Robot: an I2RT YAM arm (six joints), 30 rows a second.
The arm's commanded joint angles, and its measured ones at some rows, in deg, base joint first. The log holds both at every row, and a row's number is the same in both.
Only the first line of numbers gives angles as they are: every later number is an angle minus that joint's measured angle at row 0.
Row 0, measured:
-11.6 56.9 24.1 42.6 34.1 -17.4
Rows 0 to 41, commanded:
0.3 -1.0 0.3 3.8 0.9 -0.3
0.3 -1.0 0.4 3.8 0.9 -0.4
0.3 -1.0 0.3 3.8 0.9 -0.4
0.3 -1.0 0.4 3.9 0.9 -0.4
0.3 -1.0 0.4 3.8 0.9 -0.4
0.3 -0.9 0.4 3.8 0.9 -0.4
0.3 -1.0 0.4 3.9 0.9 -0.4
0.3 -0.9 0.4 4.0 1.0 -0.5
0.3 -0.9 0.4 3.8 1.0 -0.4
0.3 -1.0 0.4 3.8 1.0 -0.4
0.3 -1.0 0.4 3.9 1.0 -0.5
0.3 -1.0 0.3 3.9 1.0 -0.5
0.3 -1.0 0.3 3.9 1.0 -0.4
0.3 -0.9 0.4 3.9 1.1 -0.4
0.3 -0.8 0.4 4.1 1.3 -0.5
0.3 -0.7 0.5 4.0 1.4 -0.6
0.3 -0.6 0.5 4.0 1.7 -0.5
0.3 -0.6 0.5 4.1 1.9 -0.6
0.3 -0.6 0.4 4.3 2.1 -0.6
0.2 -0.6 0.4 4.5 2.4 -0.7
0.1 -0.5 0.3 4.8 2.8 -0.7
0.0 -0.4 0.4 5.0 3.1 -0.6
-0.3 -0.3 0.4 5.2 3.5 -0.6
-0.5 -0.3 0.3 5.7 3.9 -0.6
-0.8 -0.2 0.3 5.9 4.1 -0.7
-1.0 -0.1 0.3 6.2 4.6 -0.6
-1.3 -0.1 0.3 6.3 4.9 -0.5
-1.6 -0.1 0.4 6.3 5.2 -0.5
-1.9 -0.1 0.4 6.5 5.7 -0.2
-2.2 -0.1 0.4 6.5 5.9 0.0
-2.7 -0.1 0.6 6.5 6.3 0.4
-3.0 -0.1 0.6 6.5 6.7 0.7
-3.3 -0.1 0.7 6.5 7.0 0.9
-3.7 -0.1 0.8 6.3 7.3 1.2
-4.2 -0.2 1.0 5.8 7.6 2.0
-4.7 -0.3 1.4 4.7 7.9 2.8
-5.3 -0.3 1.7 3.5 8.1 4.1
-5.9 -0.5 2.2 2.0 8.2 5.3
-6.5 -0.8 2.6 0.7 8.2 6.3
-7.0 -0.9 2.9 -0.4 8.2 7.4
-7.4 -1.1 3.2 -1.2 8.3 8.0
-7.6 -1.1 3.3 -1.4 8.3 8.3
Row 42, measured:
-6.8 0.0 0.7 -1.0 6.8 4.7
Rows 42 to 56, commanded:
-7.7 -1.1 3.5 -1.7 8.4 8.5
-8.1 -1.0 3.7 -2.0 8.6 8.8
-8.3 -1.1 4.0 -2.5 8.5 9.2
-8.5 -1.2 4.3 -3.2 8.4 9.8
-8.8 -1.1 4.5 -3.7 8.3 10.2
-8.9 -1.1 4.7 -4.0 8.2 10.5
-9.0 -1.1 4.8 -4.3 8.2 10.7
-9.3 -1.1 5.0 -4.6 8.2 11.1
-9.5 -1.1 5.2 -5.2 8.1 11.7
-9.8 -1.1 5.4 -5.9 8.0 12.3
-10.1 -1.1 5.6 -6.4 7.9 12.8
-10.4 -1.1 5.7 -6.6 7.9 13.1
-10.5 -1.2 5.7 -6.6 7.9 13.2
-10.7 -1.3 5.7 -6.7 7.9 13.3
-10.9 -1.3 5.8 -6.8 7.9 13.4
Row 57, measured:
-10.4 -0.1 3.8 -7.5 7.4 11.4
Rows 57 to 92, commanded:
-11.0 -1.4 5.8 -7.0 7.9 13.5
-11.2 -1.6 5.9 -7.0 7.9 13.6
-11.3 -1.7 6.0 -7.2 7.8 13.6
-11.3 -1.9 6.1 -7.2 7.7 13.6
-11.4 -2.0 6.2 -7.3 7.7 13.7
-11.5 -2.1 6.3 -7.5 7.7 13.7
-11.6 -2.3 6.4 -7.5 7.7 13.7
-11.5 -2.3 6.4 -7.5 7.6 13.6
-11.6 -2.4 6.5 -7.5 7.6 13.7
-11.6 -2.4 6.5 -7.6 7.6 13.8
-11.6 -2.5 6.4 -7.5 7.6 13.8
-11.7 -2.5 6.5 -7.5 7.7 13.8
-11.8 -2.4 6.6 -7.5 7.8 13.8
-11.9 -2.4 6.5 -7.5 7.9 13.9
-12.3 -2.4 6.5 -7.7 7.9 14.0
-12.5 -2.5 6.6 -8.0 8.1 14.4
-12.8 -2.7 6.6 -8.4 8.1 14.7
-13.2 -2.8 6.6 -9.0 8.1 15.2
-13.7 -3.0 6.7 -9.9 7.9 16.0
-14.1 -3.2 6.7 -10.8 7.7 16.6
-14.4 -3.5 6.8 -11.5 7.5 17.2
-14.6 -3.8 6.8 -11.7 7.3 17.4
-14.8 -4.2 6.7 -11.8 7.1 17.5
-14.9 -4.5 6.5 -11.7 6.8 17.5
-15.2 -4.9 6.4 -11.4 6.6 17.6
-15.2 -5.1 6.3 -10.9 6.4 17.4
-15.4 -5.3 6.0 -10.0 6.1 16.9
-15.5 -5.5 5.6 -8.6 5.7 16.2
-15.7 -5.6 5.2 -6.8 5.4 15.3
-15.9 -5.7 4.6 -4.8 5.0 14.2
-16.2 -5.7 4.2 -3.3 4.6 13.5
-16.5 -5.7 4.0 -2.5 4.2 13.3
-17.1 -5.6 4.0 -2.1 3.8 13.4
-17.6 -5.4 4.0 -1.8 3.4 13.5
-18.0 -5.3 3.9 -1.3 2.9 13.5
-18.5 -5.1 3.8 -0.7 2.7 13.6
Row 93, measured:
-16.9 -4.5 3.7 -9.3 2.7 13.9
